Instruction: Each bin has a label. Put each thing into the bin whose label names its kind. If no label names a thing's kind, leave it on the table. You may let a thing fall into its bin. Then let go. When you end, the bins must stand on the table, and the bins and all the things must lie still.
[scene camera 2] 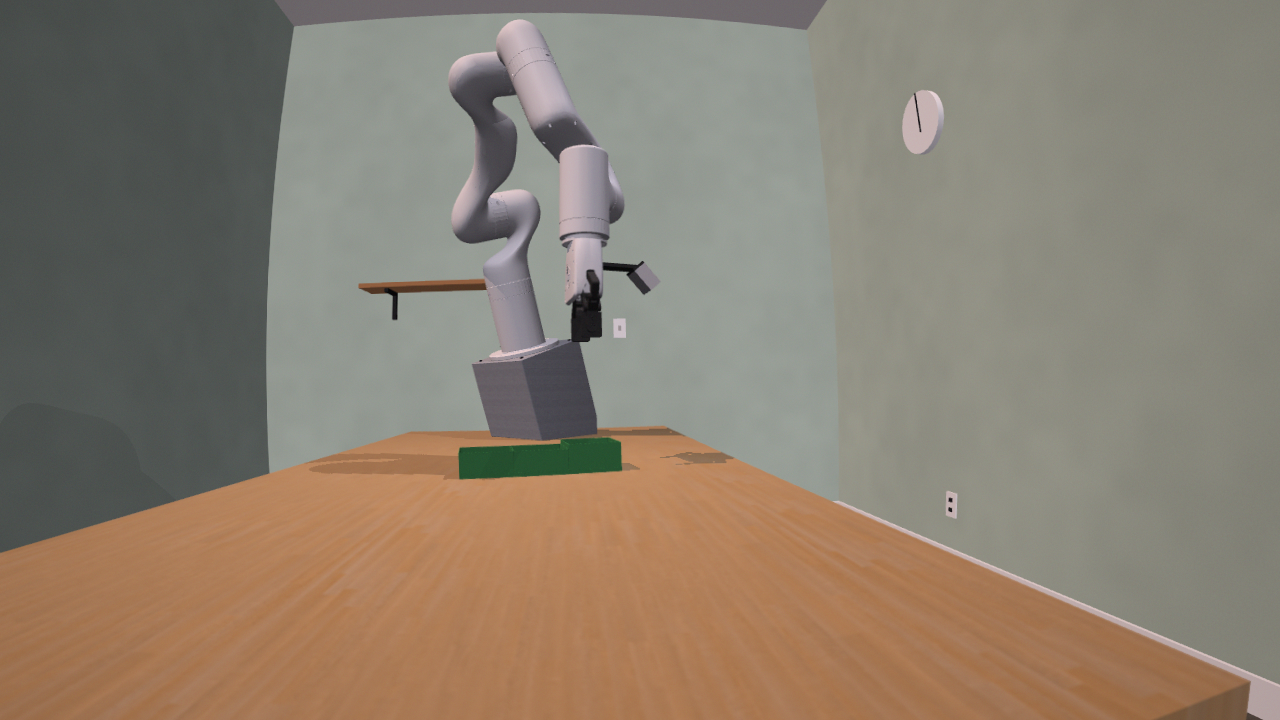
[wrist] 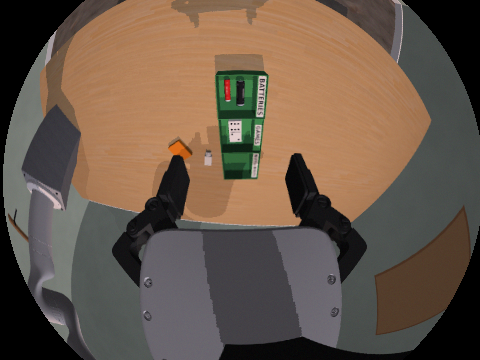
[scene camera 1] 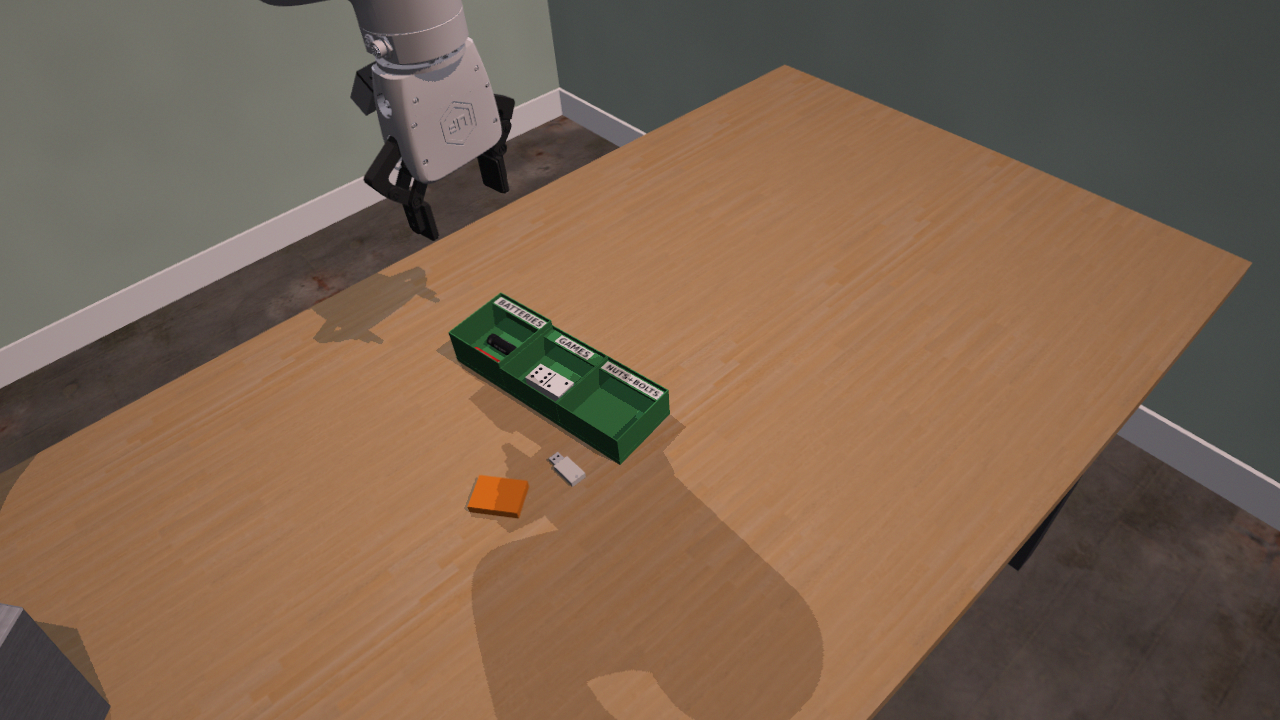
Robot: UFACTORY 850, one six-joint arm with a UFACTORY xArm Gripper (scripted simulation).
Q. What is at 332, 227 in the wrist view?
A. My gripper.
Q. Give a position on an orange flat block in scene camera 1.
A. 497, 496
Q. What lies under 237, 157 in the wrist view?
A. A tray.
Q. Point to a white domino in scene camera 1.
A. At 545, 379
